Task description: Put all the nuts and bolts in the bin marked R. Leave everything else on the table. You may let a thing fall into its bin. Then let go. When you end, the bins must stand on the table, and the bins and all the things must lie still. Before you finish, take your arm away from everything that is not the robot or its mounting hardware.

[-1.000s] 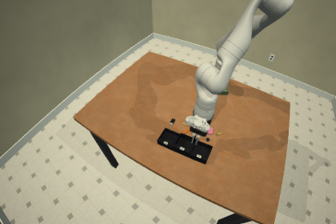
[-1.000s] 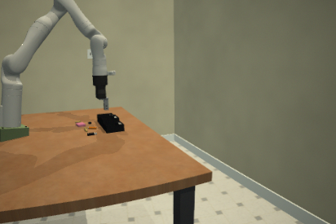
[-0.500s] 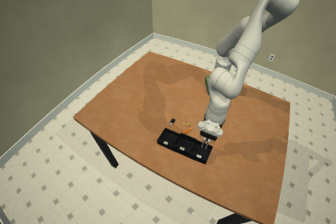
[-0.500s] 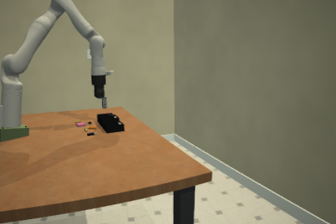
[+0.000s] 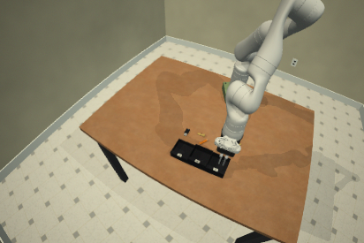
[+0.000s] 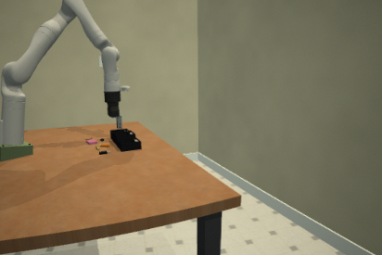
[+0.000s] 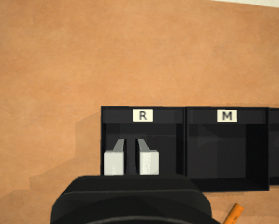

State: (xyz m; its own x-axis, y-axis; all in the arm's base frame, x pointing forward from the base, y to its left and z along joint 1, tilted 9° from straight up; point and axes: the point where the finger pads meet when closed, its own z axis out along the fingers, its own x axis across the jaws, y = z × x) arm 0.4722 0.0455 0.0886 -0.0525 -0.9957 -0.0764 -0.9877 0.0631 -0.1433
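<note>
Now: hand 9 cm past the dark hex nut and 6 cm above it. The rest, counted from my hand: pink eraser (14 cm behind, 2 cm to the right, 6 cm below); orange marker (10 cm behind, 11 cm to the right, 6 cm below); black bin tray (1 cm behind, 10 cm to the right, 4 cm below).
</note>
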